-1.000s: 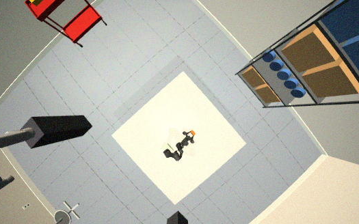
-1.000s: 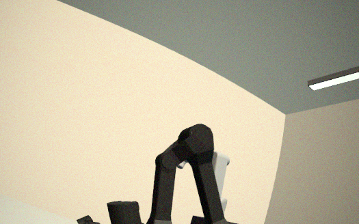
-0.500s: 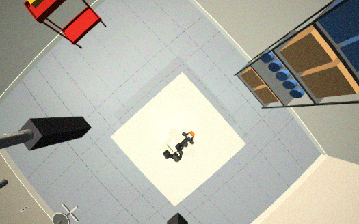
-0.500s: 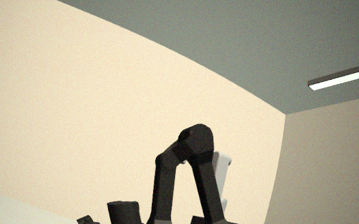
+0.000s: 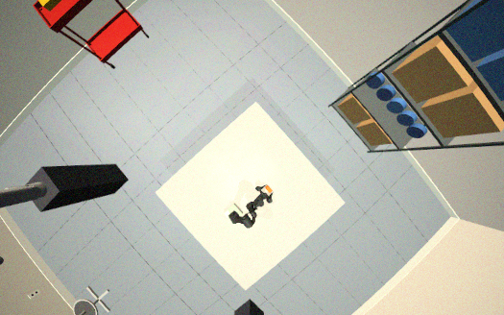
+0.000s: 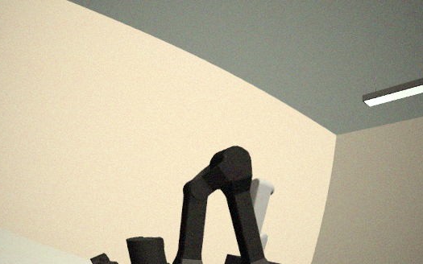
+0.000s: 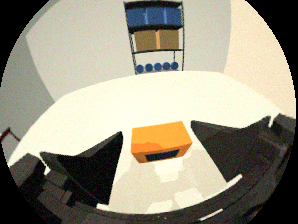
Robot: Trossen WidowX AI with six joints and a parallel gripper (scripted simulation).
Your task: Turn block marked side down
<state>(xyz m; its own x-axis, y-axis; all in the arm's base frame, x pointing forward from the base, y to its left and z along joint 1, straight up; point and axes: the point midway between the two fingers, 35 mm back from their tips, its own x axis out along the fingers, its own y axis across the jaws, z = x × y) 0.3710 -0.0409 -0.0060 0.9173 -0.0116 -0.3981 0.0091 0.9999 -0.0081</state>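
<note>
The orange block is 20 mm behind my gripper tip and 10 mm below it.
</note>
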